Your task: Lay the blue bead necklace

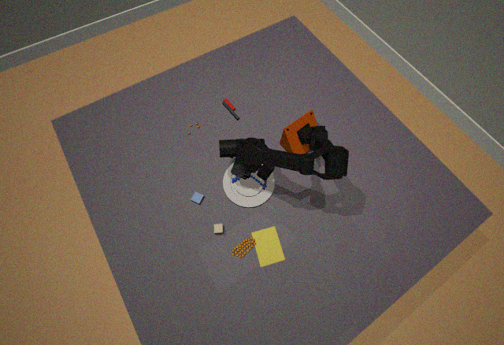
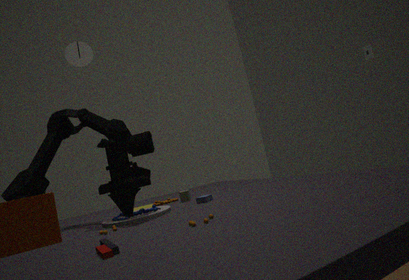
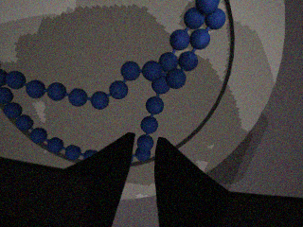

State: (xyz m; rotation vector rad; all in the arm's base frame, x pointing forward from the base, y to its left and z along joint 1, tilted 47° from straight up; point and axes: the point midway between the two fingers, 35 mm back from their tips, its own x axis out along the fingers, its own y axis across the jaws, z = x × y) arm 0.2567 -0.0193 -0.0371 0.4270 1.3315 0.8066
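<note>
My gripper tip is 4 cm to the right of the round white bead board, 3 cm short of it and 1 cm above it. Round my gripper tip: cream cube 23 cm ahead, 12 cm to the left; yellow sheet 27 cm to the left, 13 cm ahead, 1 cm below; light blue cube 22 cm ahead, 3 cm to the right, 1 cm below.
</note>
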